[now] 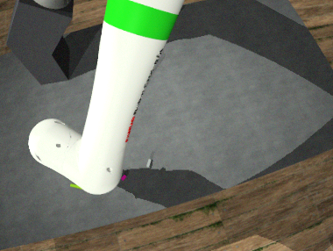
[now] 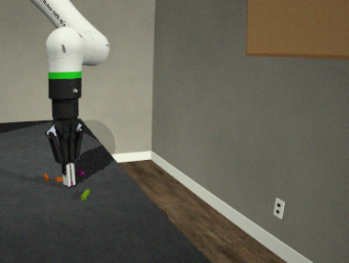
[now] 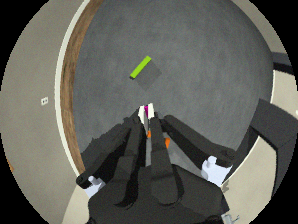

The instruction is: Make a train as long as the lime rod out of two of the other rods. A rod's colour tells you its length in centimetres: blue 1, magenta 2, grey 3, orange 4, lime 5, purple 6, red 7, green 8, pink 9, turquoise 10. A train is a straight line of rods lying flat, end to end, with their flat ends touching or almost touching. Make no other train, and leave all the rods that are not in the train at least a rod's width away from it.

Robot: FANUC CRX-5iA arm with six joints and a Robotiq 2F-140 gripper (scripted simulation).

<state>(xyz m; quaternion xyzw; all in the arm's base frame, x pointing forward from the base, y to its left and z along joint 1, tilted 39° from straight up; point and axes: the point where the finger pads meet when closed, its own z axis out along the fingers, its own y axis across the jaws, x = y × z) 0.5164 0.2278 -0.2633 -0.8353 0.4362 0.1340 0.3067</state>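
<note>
My gripper is now 200 mm to the right of the grey rod and 40 mm above it. Round my hand: lime rod 40 mm ahead, 80 mm to the right, 40 mm below.
</note>
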